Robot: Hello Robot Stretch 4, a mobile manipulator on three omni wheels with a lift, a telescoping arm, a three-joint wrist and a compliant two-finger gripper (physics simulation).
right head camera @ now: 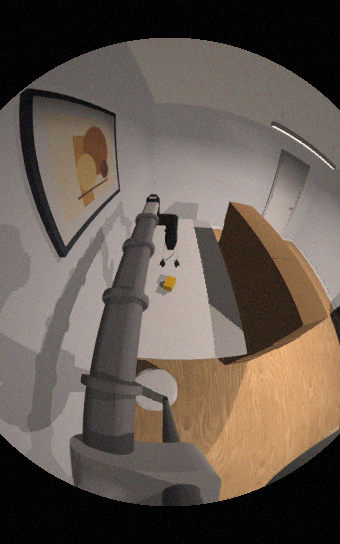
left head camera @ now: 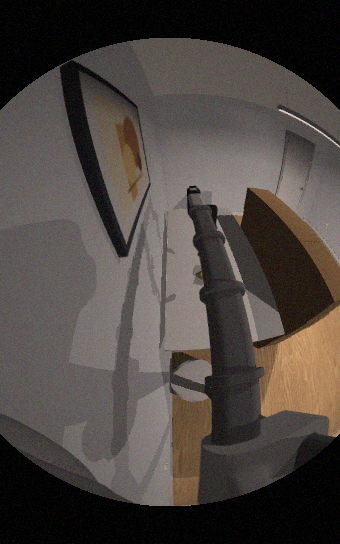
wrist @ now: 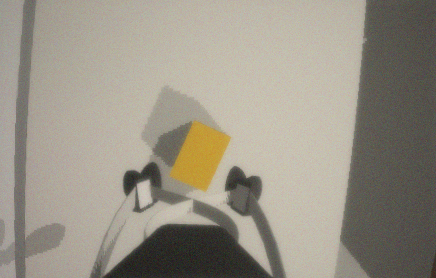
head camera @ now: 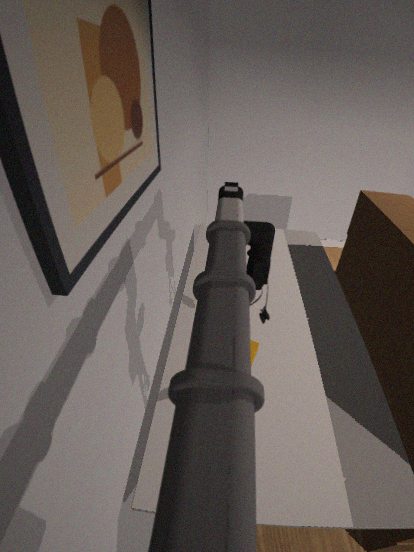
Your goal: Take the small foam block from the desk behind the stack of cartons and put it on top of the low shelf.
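Where they show: gripper, fingertip midpoint: [right head camera: 168,266] [wrist: 193,180]; robot's base, link origin: [right head camera: 154,388] [left head camera: 193,379].
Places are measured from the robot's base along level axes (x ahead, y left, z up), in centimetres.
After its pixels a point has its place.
The small foam block, yellow [head camera: 254,351] {z 73.7, x 71.4, y -12.0 cm} [left head camera: 202,275] [right head camera: 169,283] {z 73.8, x 69.9, y -9.7 cm} [wrist: 200,156] {z 73.8, x 72.1, y -9.6 cm}, lies on the white desk [head camera: 300,450] {z 69.3, x 40.2, y -25.1 cm} [left head camera: 185,330] {z 69.3, x 32.9, y 6.6 cm} [right head camera: 190,325] {z 69.3, x 42.0, y -23.0 cm} [wrist: 295,75] {z 69.3, x 86.3, y -24.2 cm}, turned at a slant. The arm hides part of it in the head and left head views. My gripper [right head camera: 170,263] {z 88.4, x 71.8, y -8.7 cm} [wrist: 193,180] {z 88.4, x 71.8, y -8.7 cm} is open and empty, pointing down above the desk. In the wrist view the block's near corner shows between the fingertips and the rest of it lies ahead of them. A gap in height shows in the right head view. The low shelf cannot be made out.
The tall brown cartons [head camera: 377,310] {z 68.8, x 102.3, y -70.8 cm} [left head camera: 275,250] {z 80.7, x 82.8, y -70.3 cm} [right head camera: 255,280] {z 82.0, x 68.2, y -70.8 cm} stand along the desk's right side and shade a strip of it. A wall with a framed picture [head camera: 112,125] {z 146.2, x 57.7, y 20.1 cm} [left head camera: 131,155] {z 149.2, x 60.8, y 20.1 cm} [right head camera: 90,160] {z 150.5, x 60.5, y 20.1 cm} is on the left. A round white object [left head camera: 192,380] {z 18.7, x 0.0, y 1.5 cm} [right head camera: 160,390] {z 18.7, x -0.5, y -6.0 cm} is by the near edge.
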